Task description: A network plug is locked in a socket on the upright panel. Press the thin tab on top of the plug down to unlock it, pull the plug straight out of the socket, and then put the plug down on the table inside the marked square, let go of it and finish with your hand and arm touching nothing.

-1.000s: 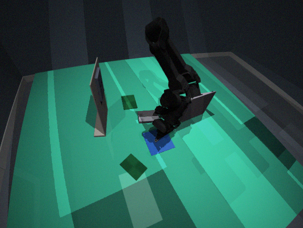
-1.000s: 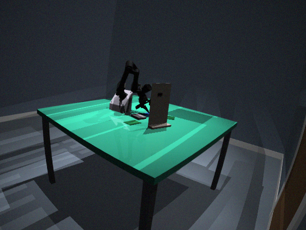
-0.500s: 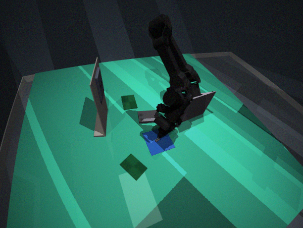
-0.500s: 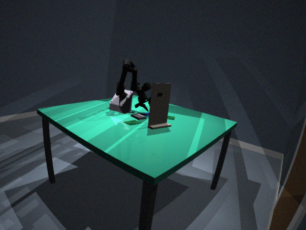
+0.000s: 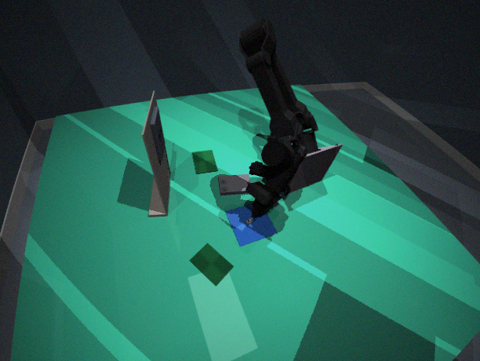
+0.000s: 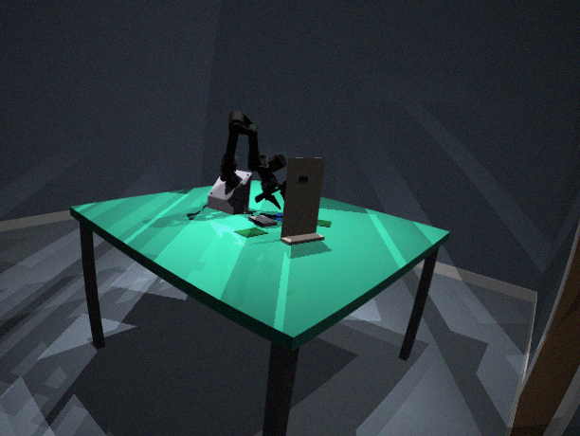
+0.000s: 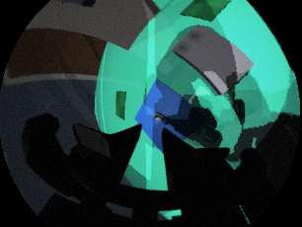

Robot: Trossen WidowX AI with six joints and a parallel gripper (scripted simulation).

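Right now my gripper tip is 1 cm short of the blue marked square and 4 cm above it. The rest, counted from my gripper tip: upright panel (24 cm ahead, 16 cm to the right, 9 cm above); then flat grey plate (2 cm ahead, 14 cm to the right, 4 cm below).
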